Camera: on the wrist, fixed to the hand. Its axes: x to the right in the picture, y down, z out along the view.
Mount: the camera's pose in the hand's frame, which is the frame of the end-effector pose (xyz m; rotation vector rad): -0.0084 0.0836 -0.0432 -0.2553 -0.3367 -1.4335
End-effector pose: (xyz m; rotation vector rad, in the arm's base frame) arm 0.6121 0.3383 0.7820 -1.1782 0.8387 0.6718
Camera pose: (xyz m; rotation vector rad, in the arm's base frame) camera 0.5302 0.3181 0.7395 -1.4851 -0.4680 -0.2438
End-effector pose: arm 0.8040 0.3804 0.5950 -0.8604 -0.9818 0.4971
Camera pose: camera 0.8383 0.4058 0.5107 -0.1156 -1.7035 -0.7506
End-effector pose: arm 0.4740 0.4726 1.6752 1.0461 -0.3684 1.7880
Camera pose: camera 0.3820 0.4571 1.6605 0.9851 0.0174 0.2809
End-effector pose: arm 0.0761 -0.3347 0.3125 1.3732 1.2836 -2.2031
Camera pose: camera 0.1566 -0.3517 0.2661 0.1913 -1.8722 1.7550
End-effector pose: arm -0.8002 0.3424 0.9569 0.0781 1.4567 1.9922
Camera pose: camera -0.8507 0.2886 1.0158 -0.5582 0.6139 0.8575
